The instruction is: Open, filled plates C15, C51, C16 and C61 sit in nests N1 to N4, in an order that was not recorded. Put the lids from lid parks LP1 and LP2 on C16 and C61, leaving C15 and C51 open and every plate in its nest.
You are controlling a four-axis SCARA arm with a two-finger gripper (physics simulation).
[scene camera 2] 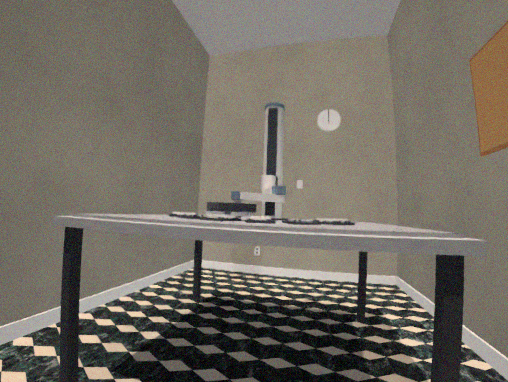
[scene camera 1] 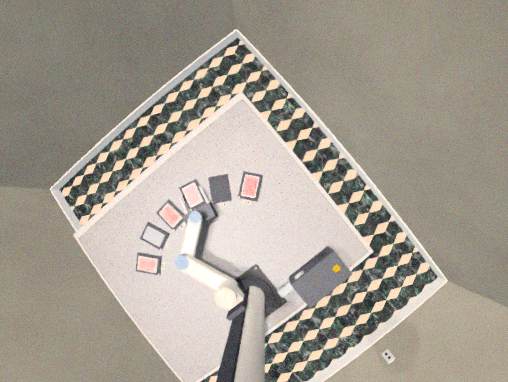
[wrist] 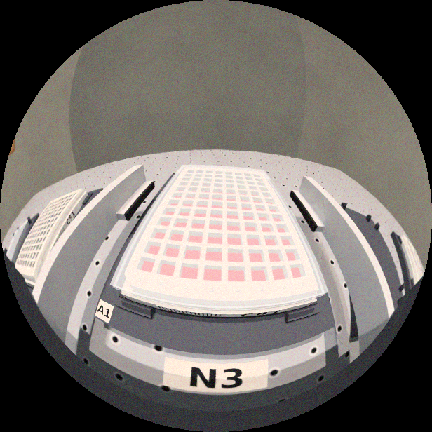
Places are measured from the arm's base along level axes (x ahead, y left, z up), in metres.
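Pixels of known places: gripper, between the fingertips: (scene camera 2: 218, 213) (scene camera 1: 190, 191); arm's base, origin of its link: (scene camera 1: 252, 296).
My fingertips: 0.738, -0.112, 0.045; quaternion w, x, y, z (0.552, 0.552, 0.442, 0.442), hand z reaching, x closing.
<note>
For each thing: its middle in the pictures, then the offset to it from my fingertips, as dx, dy, dz. "spot": a spot on its surface instead.
- pink-filled plate, middle of its body: (scene camera 1: 192, 195) -0.025, +0.006, -0.008
- Plate C51, middle of its body: (scene camera 1: 170, 215) -0.034, +0.193, -0.013
- lid, middle of its body: (scene camera 1: 153, 236) -0.068, +0.363, -0.018
- park, middle of its body: (scene camera 2: 199, 216) (scene camera 1: 219, 188) -0.098, -0.149, -0.022
- left end, a spot on its surface: (scene camera 1: 148, 264) spot: -0.184, +0.500, -0.010
- right end, a spot on its surface: (scene camera 1: 251, 185) spot: -0.206, -0.310, -0.010
- dark grey box, a spot on its surface: (scene camera 1: 320, 276) spot: -0.837, -0.292, +0.082
My gripper (scene camera 1: 193, 196) (scene camera 2: 223, 215) (wrist: 224, 176) is open, low over nest N3 (wrist: 215, 332), with a finger pad on each side of a plate and no contact visible. A clear lid (wrist: 220, 295) lies on that pink-filled plate (scene camera 1: 190, 193) (wrist: 214, 235) and looks level; the plate's label is mostly hidden under the lid's rim. Plate C51 (scene camera 1: 171, 214) (wrist: 47, 232) is open in the nest to the left. A lid (scene camera 1: 154, 235) lies in one lid park. The other park (scene camera 1: 220, 188) (wrist: 372, 240), right of N3, is dark and bare.
Pink-filled plates stand at both ends of the arc, one at the left end (scene camera 1: 148, 264) and one at the right end (scene camera 1: 251, 185) (wrist: 414, 252); their labels are not readable. A dark grey box (scene camera 1: 320, 276) stands beside the arm's base.
</note>
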